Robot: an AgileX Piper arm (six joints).
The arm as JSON. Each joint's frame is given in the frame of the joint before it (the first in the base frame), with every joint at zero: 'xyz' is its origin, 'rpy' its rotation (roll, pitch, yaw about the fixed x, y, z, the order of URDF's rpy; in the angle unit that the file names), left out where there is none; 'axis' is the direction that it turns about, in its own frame. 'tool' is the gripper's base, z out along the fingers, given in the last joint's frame.
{
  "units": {
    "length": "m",
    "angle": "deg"
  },
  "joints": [
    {
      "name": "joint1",
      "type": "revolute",
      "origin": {
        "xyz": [
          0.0,
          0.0,
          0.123
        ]
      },
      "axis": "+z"
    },
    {
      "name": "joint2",
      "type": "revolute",
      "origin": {
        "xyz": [
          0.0,
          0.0,
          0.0
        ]
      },
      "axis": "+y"
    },
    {
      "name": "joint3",
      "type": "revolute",
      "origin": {
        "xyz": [
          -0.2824,
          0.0,
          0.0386
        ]
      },
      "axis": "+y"
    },
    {
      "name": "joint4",
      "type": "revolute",
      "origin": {
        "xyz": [
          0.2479,
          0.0,
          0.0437
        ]
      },
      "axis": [
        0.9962,
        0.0,
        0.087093
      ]
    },
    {
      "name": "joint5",
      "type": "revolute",
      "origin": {
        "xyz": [
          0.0,
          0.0,
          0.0
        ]
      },
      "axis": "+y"
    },
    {
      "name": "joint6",
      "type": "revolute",
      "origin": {
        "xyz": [
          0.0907,
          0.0,
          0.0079
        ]
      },
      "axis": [
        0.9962,
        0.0,
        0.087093
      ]
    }
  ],
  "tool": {
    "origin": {
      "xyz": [
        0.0,
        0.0,
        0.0
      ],
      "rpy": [
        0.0,
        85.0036,
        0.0
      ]
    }
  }
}
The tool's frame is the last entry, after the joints.
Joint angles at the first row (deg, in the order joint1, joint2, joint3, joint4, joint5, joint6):
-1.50, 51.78, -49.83, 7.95, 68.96, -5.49
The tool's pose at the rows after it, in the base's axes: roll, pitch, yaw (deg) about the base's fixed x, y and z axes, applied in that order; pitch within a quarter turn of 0, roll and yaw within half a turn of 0; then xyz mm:
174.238, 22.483, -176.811, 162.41, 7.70, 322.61
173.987, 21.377, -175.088, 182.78, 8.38, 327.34
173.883, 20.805, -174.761, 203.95, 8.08, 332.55
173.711, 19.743, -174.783, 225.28, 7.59, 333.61
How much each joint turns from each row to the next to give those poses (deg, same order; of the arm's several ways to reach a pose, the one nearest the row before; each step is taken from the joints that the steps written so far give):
0.00, 5.09, -2.91, 0.12, 0.12, -1.78
0.00, 4.81, -3.90, 0.81, 0.48, -1.89
0.00, 4.65, -4.26, 0.15, 0.24, -0.34
0.00, 4.69, -3.81, 0.04, 0.20, -0.01

